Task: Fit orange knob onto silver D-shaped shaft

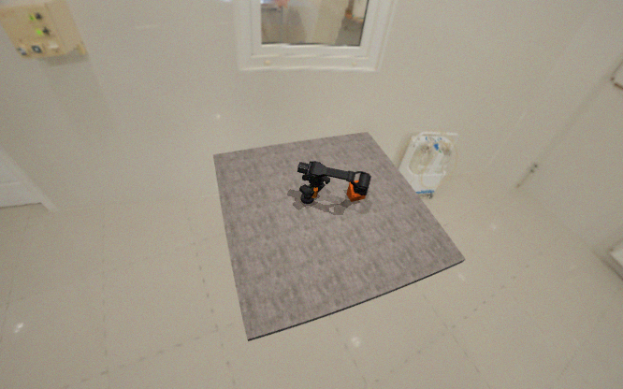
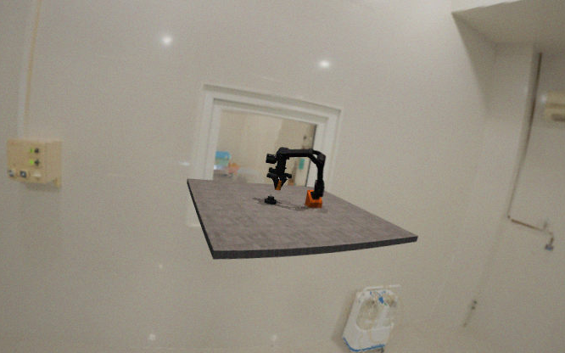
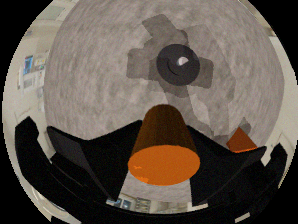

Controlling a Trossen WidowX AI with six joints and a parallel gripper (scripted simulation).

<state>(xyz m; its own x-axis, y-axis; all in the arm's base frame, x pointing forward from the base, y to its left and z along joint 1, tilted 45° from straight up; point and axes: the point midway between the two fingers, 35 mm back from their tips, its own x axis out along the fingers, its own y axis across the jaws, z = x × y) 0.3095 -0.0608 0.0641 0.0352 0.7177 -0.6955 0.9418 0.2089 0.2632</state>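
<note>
My gripper tip is 90 mm above the round pedestal and 80 mm to the left of it. Also, from my gripper tip: orange knob (30 mm above).
</note>
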